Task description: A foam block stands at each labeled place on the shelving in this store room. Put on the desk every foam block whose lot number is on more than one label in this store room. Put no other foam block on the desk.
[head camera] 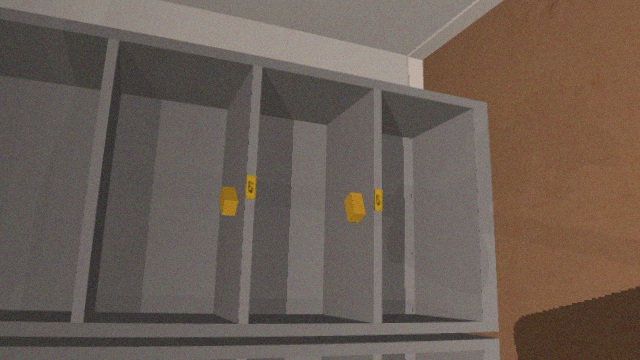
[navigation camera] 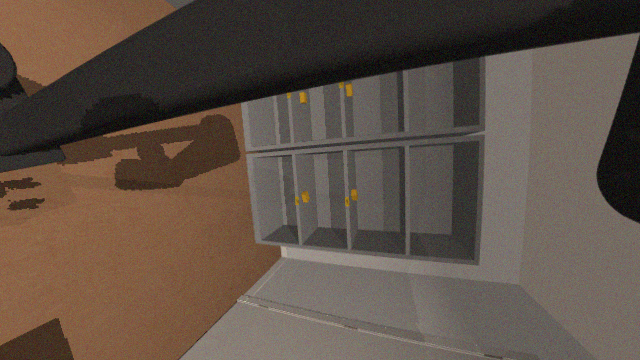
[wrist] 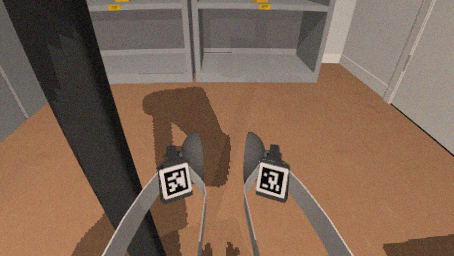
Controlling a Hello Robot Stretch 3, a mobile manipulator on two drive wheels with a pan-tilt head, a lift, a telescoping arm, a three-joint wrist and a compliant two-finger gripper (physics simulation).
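Places are measured from the robot's base along level axes (x ahead, y left, z up), in metres.
Pixels of known places: gripper, fingertip midpoint: (wrist: 222,149).
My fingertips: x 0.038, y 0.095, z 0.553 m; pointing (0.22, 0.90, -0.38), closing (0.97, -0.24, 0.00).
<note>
Ahead of a thing's pixels: the offset from my fingertips to its top centre. "pt": to the spot under its first point. Level surfaces: height alone.
The grey shelving (head camera: 491,215) (navigation camera: 254,200) (wrist: 195,45) appears sideways in the head and navigation views. In its unit beside the door wall, a yellow foam block {0.617 m ahead, 1.390 m left, 0.026 m up} (head camera: 355,207) (navigation camera: 305,196) stands on the lower loaded shelf and another block {0.621 m ahead, 1.441 m left, 0.483 m up} (head camera: 229,201) (navigation camera: 354,194) on the shelf above. Their yellow labels {pt 0.605 m ahead, 1.281 m left, 0.036 m down} (head camera: 378,200) {pt 0.606 m ahead, 1.281 m left, 0.420 m up} (head camera: 251,187) are too blurred to read surely. The neighbouring unit also holds a lower block {0.275 m back, 1.719 m left, 0.026 m up} (navigation camera: 303,98) and an upper block {0.263 m back, 1.634 m left, 0.483 m up} (navigation camera: 349,90). My gripper (wrist: 222,149) is open and empty over the floor, well short of the shelving. The desk does not show.
My dark arm or mast (navigation camera: 250,55) (wrist: 85,120) crosses the navigation and wrist views. A door (wrist: 430,75) stands in the right wall of the wrist view. Brown floor {0.553 m down} (head camera: 565,150) (navigation camera: 150,260) (wrist: 325,130) with my shadow lies before the shelving.
</note>
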